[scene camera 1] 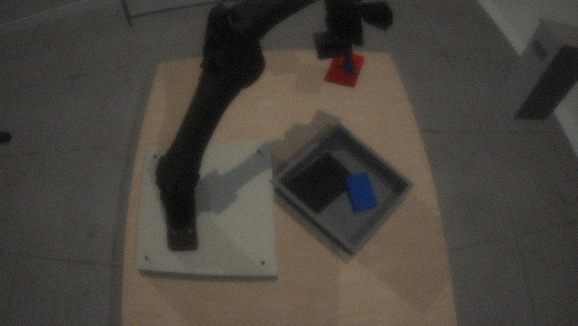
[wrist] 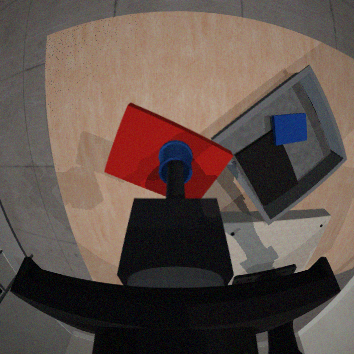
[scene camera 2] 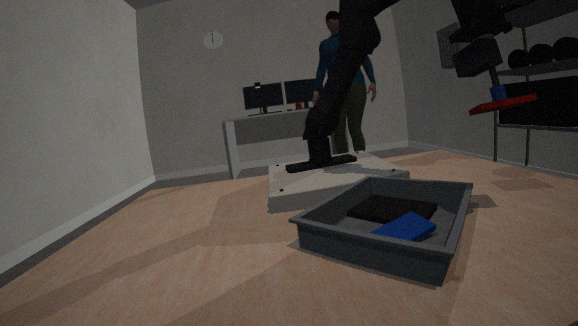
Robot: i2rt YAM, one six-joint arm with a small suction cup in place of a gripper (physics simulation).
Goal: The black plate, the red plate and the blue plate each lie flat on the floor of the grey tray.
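Where they show: hand, its tool point: [scene camera 1: 349, 71] [wrist: 174, 148] [scene camera 2: 502, 107]; arm's base, origin of its link: [scene camera 1: 181, 209] [wrist: 264, 277] [scene camera 2: 321, 164].
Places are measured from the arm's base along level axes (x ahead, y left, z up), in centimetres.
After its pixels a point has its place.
Observation:
The suction cup [scene camera 1: 348, 66] [scene camera 2: 498, 93] [wrist: 175, 162] @(x 41.4, y 23.0, z 13.6 cm), my gripper, is shut on the red plate [scene camera 1: 338, 75] @(x 38.2, y 21.5, z 13.9 cm) [scene camera 2: 515, 103] @(x 44.0, y 23.0, z 14.2 cm) [wrist: 132, 145] @(x 42.3, y 26.5, z 14.9 cm), pressed to its top face. The plate hangs high above the table's far part, outside the tray, slightly tilted in scene camera 2. The grey tray [scene camera 1: 382, 219] @(x 43.3, y -8.4, z 0.5 cm) [scene camera 2: 370, 254] @(x 45.3, y -6.7, z -2.3 cm) [wrist: 320, 172] @(x 31.9, y -8.3, z -1.2 cm) stands on the table. The black plate [scene camera 1: 317, 182] @(x 31.3, y 4.7, z -3.1 cm) [scene camera 2: 382, 207] @(x 30.8, y 2.7, z -3.1 cm) [wrist: 265, 170] @(x 32.1, y 5.6, z -3.1 cm) lies flat on its floor. The blue plate [scene camera 1: 361, 192] @(x 40.8, y 0.3, z -2.6 cm) [scene camera 2: 407, 226] @(x 40.9, y 1.6, z -2.5 cm) [wrist: 290, 129] @(x 40.7, y 1.0, z -2.5 cm) is in the tray, tilted, one end seemingly resting on the black plate's edge.
The pale base plate [scene camera 1: 235, 235] @(x 12.0, y -7.1, z -0.4 cm) [scene camera 2: 300, 195] @(x 20.1, y -10.3, z -1.4 cm) [wrist: 290, 235] @(x 15.6, y -3.7, z -0.4 cm) carries the arm's foot beside the tray. The tray's raised walls surround the two plates. A person [scene camera 2: 355, 117] stands behind the table, near a desk [scene camera 2: 270, 131] with monitors. A shelf rack [scene camera 2: 528, 145] stands at the right.

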